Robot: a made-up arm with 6 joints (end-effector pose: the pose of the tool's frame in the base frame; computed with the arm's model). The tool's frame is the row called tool. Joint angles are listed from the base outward.
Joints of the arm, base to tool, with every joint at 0 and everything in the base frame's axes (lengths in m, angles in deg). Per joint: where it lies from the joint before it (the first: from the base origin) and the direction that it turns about. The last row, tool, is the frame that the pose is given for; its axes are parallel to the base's.
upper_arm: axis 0 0 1 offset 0 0 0.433
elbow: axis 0 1 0 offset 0 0 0
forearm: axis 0 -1 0 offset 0 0 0.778
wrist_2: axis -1 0 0 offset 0 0 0
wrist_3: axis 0 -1 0 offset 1.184 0 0
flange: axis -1 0 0 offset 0 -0.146 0
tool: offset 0 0 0
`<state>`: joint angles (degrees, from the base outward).
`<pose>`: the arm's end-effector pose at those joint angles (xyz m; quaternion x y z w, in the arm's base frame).
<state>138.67 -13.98 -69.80 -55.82 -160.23 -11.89</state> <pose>-0.2291 0.3108 0.1406 0.7272 -0.5489 0.1832 0.3693</pose>
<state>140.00 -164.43 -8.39 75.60 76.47 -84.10</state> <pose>1.0561 -0.8388 0.0351 -0.5416 0.8185 -0.1153 0.1532</pose>
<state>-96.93 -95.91 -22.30 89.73 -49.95 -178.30</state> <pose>0.0693 0.5757 1.5300 -0.0102 -0.9291 -0.1671 0.3298</pose>
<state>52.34 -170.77 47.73 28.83 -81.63 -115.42</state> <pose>-0.5143 -0.8758 -1.1271 -0.6320 0.3425 -0.6273 0.2996</pose>
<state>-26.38 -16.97 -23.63 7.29 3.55 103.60</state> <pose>0.7877 -0.5523 1.0582 -0.7986 0.1998 -0.1053 0.5579</pose>
